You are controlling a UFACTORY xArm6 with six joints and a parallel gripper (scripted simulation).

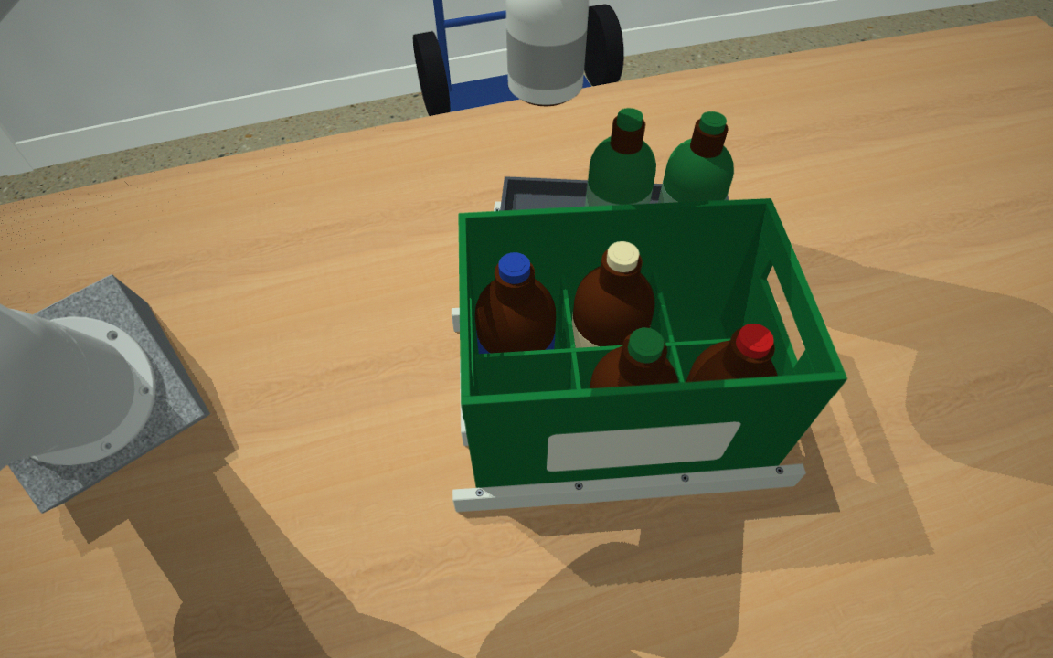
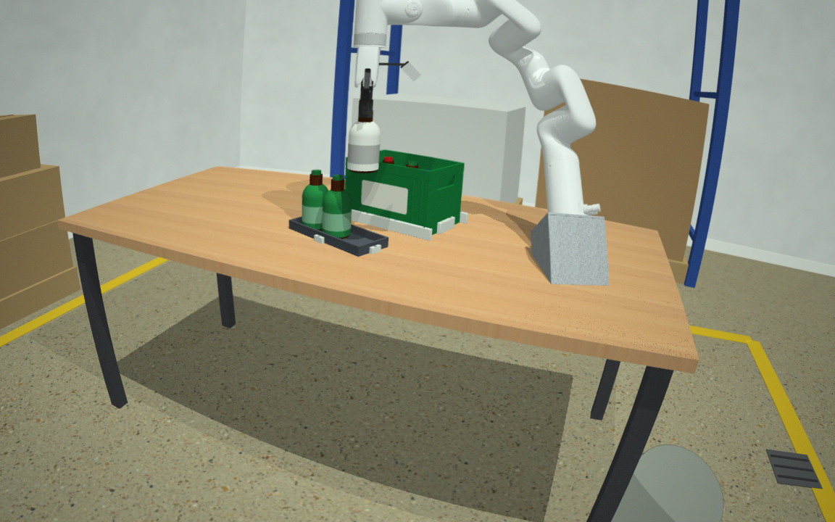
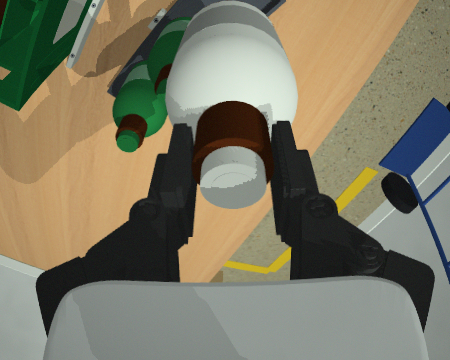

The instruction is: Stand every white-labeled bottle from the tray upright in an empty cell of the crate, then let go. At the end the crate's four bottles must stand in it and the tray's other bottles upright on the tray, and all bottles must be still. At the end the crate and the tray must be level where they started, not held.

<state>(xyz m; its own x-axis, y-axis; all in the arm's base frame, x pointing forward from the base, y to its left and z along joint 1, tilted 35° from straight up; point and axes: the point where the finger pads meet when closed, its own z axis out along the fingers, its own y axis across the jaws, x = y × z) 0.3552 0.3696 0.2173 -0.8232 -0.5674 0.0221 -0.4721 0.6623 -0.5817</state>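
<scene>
The white-labeled bottle lies 70 mm below my hand. The rest, counted from my hand: green bottle: 80 mm ahead, 20 mm to the right, 250 mm below; brown bottle: 70 mm behind, 200 mm to the right, 250 mm below; dark tray: 90 mm ahead, 20 mm to the right, 320 mm below.
</scene>
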